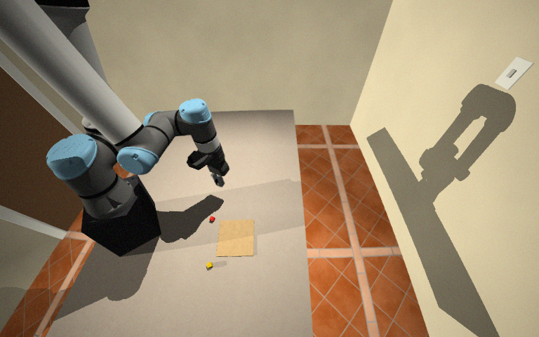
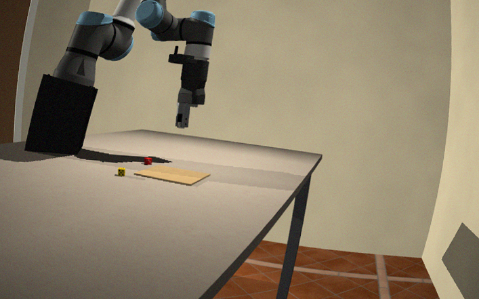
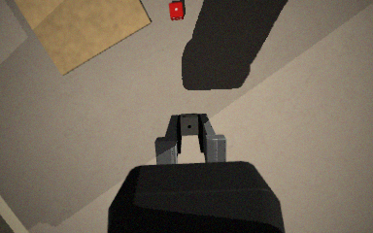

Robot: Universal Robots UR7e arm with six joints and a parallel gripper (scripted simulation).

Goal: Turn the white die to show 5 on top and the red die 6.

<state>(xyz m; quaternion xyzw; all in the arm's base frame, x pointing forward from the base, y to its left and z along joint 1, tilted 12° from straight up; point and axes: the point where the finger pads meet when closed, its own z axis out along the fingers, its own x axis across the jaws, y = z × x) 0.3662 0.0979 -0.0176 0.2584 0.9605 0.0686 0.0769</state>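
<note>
Right now the red die is 11 cm to the right of my hand, 11 cm below it and 5 cm behind it. The rest, counted from my hand: white die (1 cm below); yellow die (29 cm to the right, 11 cm below, 5 cm behind); tan mat (19 cm to the right, 11 cm below, 5 cm ahead).
</note>
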